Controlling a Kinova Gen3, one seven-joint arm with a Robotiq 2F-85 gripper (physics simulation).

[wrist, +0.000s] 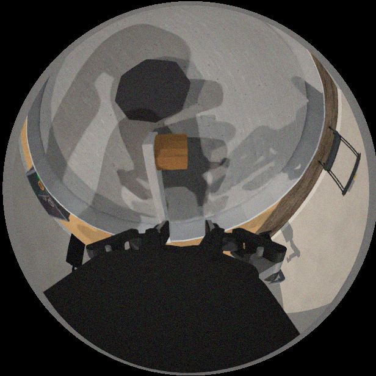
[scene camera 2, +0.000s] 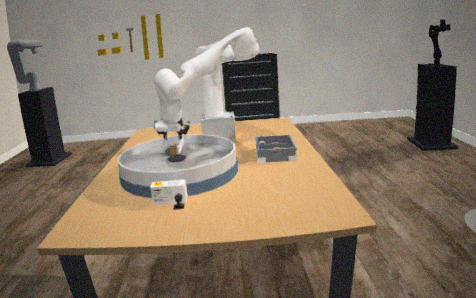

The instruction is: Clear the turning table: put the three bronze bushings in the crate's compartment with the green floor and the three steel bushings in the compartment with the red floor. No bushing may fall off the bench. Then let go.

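Places are measured from the arm's base along level axes (x ahead, y left, z up), in metres.
Where they show: gripper, fingertip midpoint: (scene camera 2: pixel 172 138); arm's base, origin of the base link: (scene camera 2: pixel 213 115).
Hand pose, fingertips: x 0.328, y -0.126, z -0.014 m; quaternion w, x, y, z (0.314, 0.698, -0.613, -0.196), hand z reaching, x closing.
Things, the pixels of their top centre, and the offset from my fingertips. "spot": a spot on its surface instead. Level surfaces: height alone.
- bronze bushing, middle of its top: (scene camera 2: pixel 173 146) dz -0.007, dx +0.090, dy +0.022 m
- crate, middle of its top: (scene camera 2: pixel 274 141) dz -0.042, dx -0.019, dy +0.399 m
- white bar, surface spot: (scene camera 2: pixel 180 145) spot: dz -0.018, dx +0.046, dy +0.038 m
- dark hub, middle of its top: (scene camera 2: pixel 176 157) dz -0.031, dx +0.146, dy +0.045 m
- white box, surface spot: (scene camera 2: pixel 166 194) spot: dz -0.060, dx +0.400, dy +0.065 m
- wooden bench, its level: dz -0.092 m
The turning table (scene camera 2: pixel 210 167) (wrist: pixel 250 65) is a round grey disc inside a raised white and blue wall. A bronze bushing (scene camera 2: pixel 173 150) (wrist: pixel 171 151) is on it, close beside a white bar, between the dark hub and my gripper in the wrist view. My gripper (scene camera 2: pixel 173 137) (wrist: pixel 186 227) points down over the turning table, with its fingers apart and empty, above and short of the bushing. The crate (scene camera 2: pixel 277 154) (wrist: pixel 61 215) stands right of the turning table in the scene view. Small pieces inside it are too small to identify; its green floor barely shows in the wrist view.
The white bar (scene camera 2: pixel 180 145) (wrist: pixel 157 187) extends inward over the disc. The dark hub (scene camera 2: pixel 176 158) (wrist: pixel 152 90) is at the disc's middle. A white box (scene camera 2: pixel 166 194) and a small black stand (scene camera 2: pixel 179 201) are in front of the wall, on the wooden bench (scene camera 2: pixel 280 205).
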